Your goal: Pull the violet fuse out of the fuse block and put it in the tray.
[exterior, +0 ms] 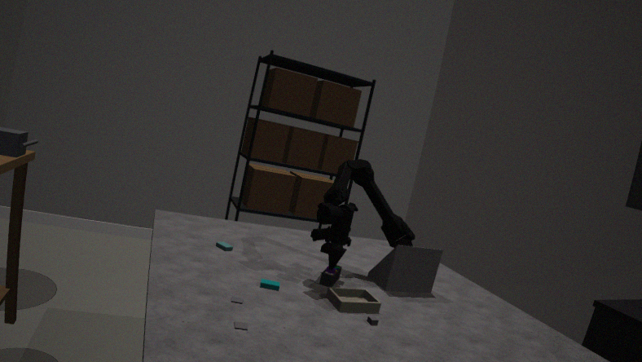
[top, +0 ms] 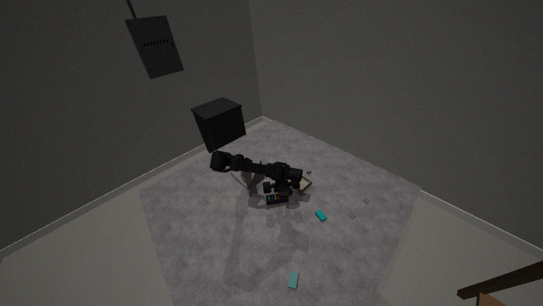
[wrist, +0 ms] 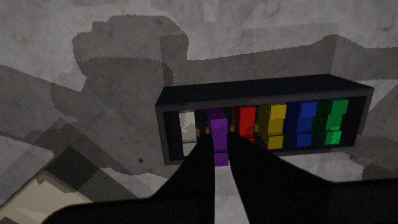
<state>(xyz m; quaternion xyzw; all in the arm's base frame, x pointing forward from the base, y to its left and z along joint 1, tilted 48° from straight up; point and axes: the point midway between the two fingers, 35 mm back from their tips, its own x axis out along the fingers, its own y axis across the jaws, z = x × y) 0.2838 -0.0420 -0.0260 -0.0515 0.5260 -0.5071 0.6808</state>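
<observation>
Right now my gripper tip is 1 cm past the tan tray, 16 cm to the right of it and 5 cm above it. The rest, counted from my gripper tip: small dark chip: 28 cm to the left, 4 cm below; violet fuse: 1 cm below.
</observation>
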